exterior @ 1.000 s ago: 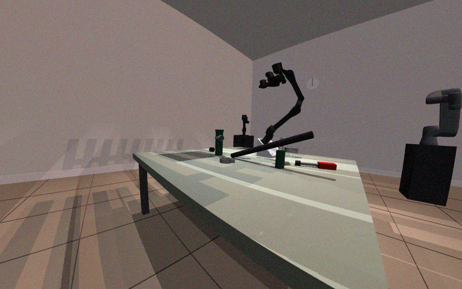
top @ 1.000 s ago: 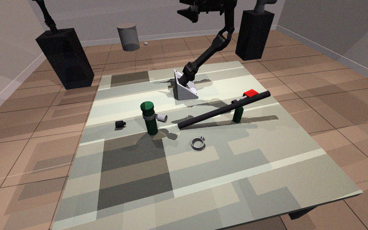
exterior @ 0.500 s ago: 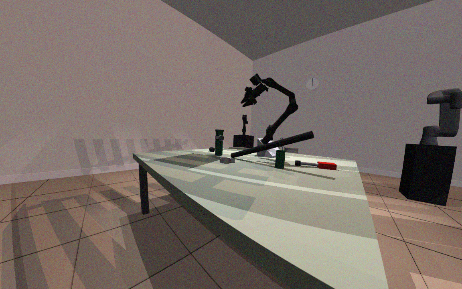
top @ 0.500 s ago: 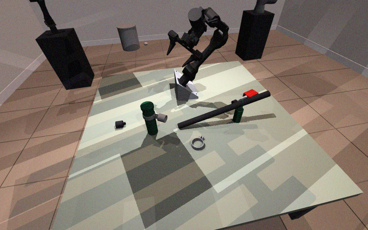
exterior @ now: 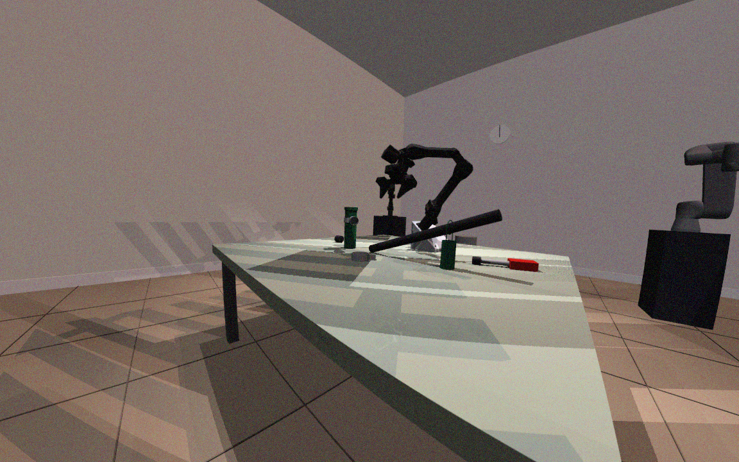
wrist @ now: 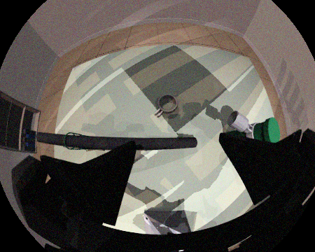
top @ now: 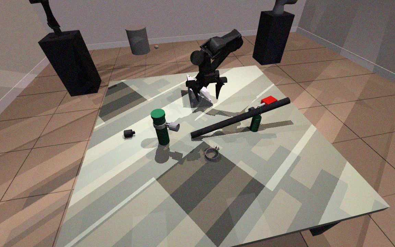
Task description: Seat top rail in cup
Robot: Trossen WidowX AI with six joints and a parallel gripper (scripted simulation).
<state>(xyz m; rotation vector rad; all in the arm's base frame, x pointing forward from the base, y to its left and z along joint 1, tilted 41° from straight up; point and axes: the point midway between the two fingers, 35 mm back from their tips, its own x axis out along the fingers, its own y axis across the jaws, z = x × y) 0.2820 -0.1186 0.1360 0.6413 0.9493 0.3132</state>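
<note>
Right now my gripper tip is 20 mm short of the grey rail-end cup, 190 mm to the left of it and 100 mm above it. The rest, counted from my gripper tip: small black cap (110 mm behind, 420 mm to the right, 220 mm below); then red-handled tool (160 mm behind, 410 mm to the left, 230 mm below); then small green post (20 mm ahead, 280 mm to the left, 140 mm below).
</note>
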